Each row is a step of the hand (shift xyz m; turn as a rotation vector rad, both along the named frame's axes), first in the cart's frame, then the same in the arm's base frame.
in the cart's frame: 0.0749 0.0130 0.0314 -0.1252 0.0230 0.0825
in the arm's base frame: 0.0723 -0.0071 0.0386 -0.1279 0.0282 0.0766
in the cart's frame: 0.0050 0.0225 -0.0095 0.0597 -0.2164 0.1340
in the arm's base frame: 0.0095 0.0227 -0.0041 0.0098 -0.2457 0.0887
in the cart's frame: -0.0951 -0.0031 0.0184 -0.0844 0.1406 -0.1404
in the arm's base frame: -0.0958 0.0104 0.0107 -0.0455 0.1784 -0.1128
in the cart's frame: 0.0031 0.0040 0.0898 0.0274 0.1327 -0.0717
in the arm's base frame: -0.0058 -0.0145 0.0886 0.0557 0.1372 -0.0397
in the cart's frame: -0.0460 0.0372 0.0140 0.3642 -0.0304 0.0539
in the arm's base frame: -0.0406 0.0413 0.0184 0.3469 -0.1051 0.0714
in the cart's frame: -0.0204 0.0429 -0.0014 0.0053 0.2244 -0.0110
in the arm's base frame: -0.0130 0.0453 0.0064 0.0424 0.2175 0.0374
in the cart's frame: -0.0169 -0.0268 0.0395 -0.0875 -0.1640 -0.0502
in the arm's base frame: -0.0250 -0.0306 0.0316 -0.1069 -0.1325 -0.0899
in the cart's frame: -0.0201 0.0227 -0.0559 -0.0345 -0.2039 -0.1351
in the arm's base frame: -0.0102 0.0365 -0.0510 -0.0524 -0.1636 -0.1775
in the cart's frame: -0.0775 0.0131 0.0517 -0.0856 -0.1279 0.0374
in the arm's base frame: -0.0794 0.0162 0.0478 -0.1085 -0.1154 0.0033
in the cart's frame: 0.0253 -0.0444 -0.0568 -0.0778 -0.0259 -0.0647
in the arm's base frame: 0.0237 -0.0361 -0.0631 -0.0737 0.0017 -0.0740
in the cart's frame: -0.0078 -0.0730 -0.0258 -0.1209 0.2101 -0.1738
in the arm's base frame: -0.0167 -0.0639 -0.0412 -0.0667 0.2585 -0.1330
